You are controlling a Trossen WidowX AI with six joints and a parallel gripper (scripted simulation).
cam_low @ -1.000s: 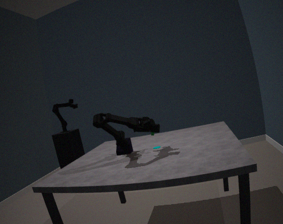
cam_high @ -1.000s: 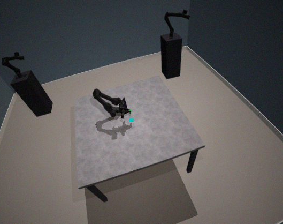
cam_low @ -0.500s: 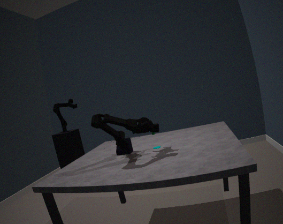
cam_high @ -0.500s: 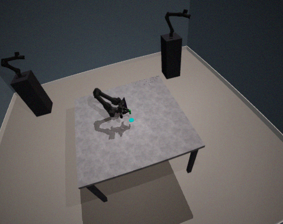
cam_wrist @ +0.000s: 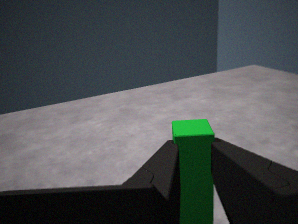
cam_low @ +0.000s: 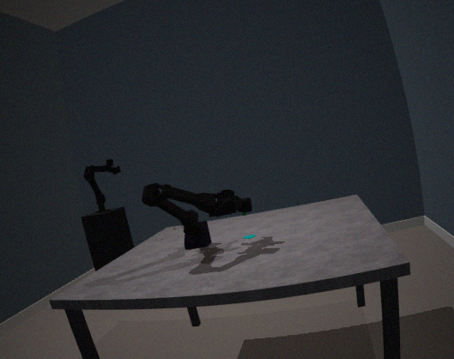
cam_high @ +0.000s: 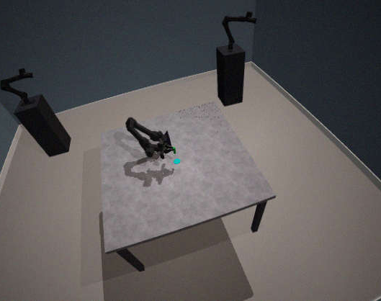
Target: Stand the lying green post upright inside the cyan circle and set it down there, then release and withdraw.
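My gripper tip is 160 mm above the cyan circle. Also, from my gripper tip: green post (20 mm below).
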